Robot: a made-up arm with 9 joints. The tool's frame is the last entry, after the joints.
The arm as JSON. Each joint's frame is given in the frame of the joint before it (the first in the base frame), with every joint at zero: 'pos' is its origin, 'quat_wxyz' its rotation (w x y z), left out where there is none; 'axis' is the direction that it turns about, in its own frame. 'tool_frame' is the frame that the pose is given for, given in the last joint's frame.
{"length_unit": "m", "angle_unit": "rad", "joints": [
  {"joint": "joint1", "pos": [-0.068, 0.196, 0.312], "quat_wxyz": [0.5, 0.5, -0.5, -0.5], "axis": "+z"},
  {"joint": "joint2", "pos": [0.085, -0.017, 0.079], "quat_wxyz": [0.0, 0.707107, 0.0, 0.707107], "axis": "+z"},
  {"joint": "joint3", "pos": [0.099, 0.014, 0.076], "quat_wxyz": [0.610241, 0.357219, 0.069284, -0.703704], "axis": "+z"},
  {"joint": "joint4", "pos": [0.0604, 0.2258, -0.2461], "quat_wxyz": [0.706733, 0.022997, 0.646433, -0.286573], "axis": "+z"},
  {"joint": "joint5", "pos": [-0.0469, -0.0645, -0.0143], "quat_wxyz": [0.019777, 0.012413, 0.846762, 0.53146], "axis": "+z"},
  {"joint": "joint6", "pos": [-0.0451, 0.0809, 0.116], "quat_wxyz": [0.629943, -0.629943, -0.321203, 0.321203], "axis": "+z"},
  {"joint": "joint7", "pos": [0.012, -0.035, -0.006], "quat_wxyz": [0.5, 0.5, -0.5, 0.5], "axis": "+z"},
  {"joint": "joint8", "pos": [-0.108, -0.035, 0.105], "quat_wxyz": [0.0, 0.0, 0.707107, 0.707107], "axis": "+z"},
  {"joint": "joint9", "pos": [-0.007, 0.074, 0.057], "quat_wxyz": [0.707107, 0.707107, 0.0, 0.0], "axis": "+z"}
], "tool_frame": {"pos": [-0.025, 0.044, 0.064], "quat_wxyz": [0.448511, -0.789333, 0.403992, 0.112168]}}
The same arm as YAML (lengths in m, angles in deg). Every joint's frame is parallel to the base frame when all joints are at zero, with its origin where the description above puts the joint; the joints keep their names.
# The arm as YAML. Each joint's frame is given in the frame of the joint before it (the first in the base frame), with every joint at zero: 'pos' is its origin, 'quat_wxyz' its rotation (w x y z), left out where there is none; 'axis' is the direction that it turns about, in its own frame. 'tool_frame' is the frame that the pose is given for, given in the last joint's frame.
length_unit: m
angle_unit: deg
joints:
  - joint: joint1
    pos: [-0.068, 0.196, 0.312]
    axis: [-1.0, 0.0, 0.0]
  - joint: joint2
    pos: [-0.079, -0.085, -0.017]
    axis: [0.0, -1.0, 0.0]
  - joint: joint3
    pos: [-0.099, -0.076, -0.014]
    axis: [0.418193, -0.735188, 0.533491]
  - joint: joint4
    pos: [-0.308, 0.14, -0.0269]
    axis: [0.434319, 0.545323, 0.716931]
  - joint: joint5
    pos: [0.054, -0.06, -0.007]
    axis: [-1.0, 0.0, 0.0]
  - joint: joint6
    pos: [-0.116, 0.084, 0.039]
    axis: [0.0, 1.0, 0.0]
  - joint: joint7
    pos: [-0.035, -0.006, 0.012]
    axis: [-1.0, 0.0, 0.0]
  - joint: joint8
    pos: [-0.105, -0.108, 0.035]
    axis: [0.0, 0.0, -1.0]
  - joint: joint9
    pos: [-0.074, 0.007, -0.057]
    axis: [1.0, 0.0, 0.0]
tool_frame:
  pos: [0.064, 0.025, -0.044]
  quat_wxyz: [0.316323, 0.360842, -0.877002, -0.0245]

